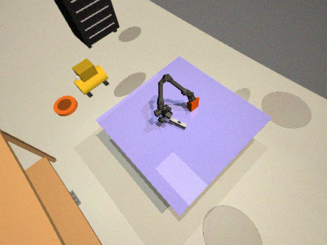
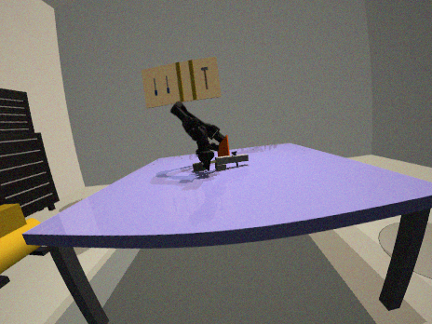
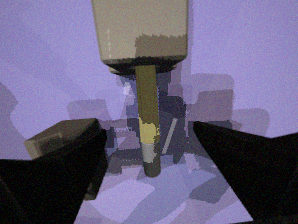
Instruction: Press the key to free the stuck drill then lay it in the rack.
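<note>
My gripper tip is 2 cm past the thin drill, 4 cm to the right of it and 3 cm below it. Round my gripper tip: dark key (8 cm behind, 15 cm to the left, 3 cm above); grey block (7 cm behind, 13 cm to the left, 2 cm above).
</note>
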